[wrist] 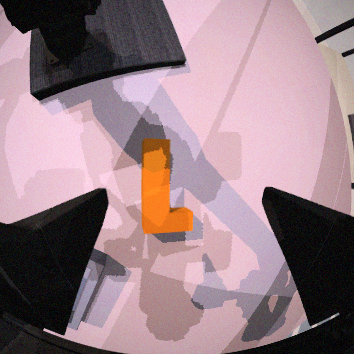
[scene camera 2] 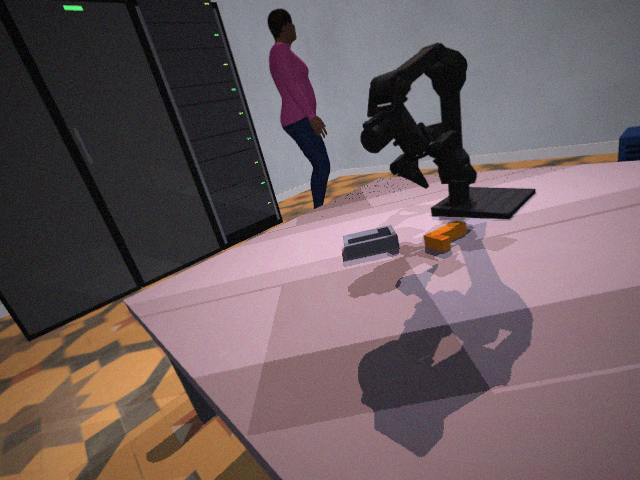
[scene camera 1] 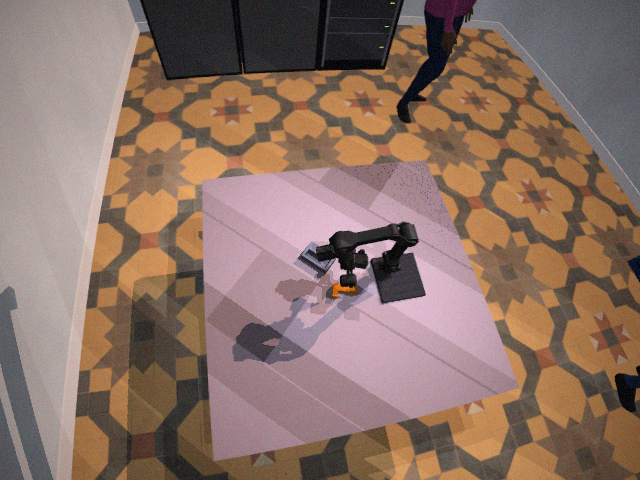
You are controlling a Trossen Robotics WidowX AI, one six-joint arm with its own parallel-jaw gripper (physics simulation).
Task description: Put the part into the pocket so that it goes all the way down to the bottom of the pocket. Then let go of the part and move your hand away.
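Seen in the pictures: gripper, between the fingertips: (wrist: 186, 195) (scene camera 2: 440, 183); arm's base, origin of its link: (wrist: 66, 40) (scene camera 2: 459, 201) (scene camera 1: 388, 267).
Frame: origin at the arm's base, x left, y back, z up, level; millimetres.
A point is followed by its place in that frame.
Observation:
The orange L-shaped part (scene camera 1: 338, 288) @(x 18, y -265, z 6 mm) (scene camera 2: 437, 242) @(x 26, y -297, z -3 mm) (wrist: 156, 195) @(x 21, y -244, z 6 mm) lies flat on the table, outside the pocket block. The grey block with the pocket (scene camera 1: 321, 266) @(x -105, y -300, z 13 mm) (scene camera 2: 371, 250) @(x -135, y -330, z -14 mm) (wrist: 88, 288) @(x -115, y -307, z 12 mm) stands a short way from the part, its dark recess facing up. In the wrist view the left finger hides some of this block. My gripper (wrist: 186, 195) @(x 27, y -227, z 120 mm) is open, with nothing between its fingers. It is above the table, and the part shows between the spread fingers in the wrist view, nearer the left one. In scene camera 1 the arm partly covers the pocket block and the part's edge.
The arm's dark base plate (scene camera 1: 402, 289) @(x 121, y 18, z -8 mm) (scene camera 2: 496, 201) @(x 101, y 0, z -7 mm) (wrist: 150, 45) @(x 104, y -59, z -7 mm) stands close to the part on the pink table (scene camera 1: 248, 413) @(x 367, y -786, z -24 mm) (scene camera 2: 206, 330) @(x -333, y -723, z -24 mm). Dark cabinets (scene camera 1: 279, 36) (scene camera 2: 93, 129) and a person in a pink top (scene camera 1: 436, 46) (scene camera 2: 292, 82) are beyond the table.

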